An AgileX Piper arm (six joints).
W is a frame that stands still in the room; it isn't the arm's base.
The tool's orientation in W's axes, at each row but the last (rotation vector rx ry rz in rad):
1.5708, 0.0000, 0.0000
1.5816, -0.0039, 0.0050
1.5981, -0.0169, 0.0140
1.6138, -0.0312, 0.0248
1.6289, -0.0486, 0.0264
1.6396, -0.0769, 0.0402
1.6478, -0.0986, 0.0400
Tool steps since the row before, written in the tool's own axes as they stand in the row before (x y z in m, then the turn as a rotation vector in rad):
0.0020, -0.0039, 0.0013, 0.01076, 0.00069, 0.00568
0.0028, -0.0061, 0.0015, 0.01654, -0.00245, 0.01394
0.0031, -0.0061, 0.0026, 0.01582, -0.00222, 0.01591
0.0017, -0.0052, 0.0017, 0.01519, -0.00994, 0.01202
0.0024, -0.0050, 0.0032, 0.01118, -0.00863, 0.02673
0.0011, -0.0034, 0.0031, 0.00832, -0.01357, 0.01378
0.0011, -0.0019, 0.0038, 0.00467, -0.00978, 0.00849
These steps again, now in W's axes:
0.0020, -0.0013, -0.0039, 0.01076, -0.00568, 0.00069
0.0028, -0.0014, -0.0061, 0.01656, -0.01390, -0.00251
0.0032, -0.0024, -0.0061, 0.01584, -0.01588, -0.00234
0.0019, -0.0015, -0.0052, 0.01549, -0.01165, -0.00991
0.0026, -0.0029, -0.0051, 0.01124, -0.02635, -0.00965
0.0013, -0.0029, -0.0035, 0.00902, -0.01302, -0.01386
0.0011, -0.0037, -0.0021, 0.00523, -0.00790, -0.00999

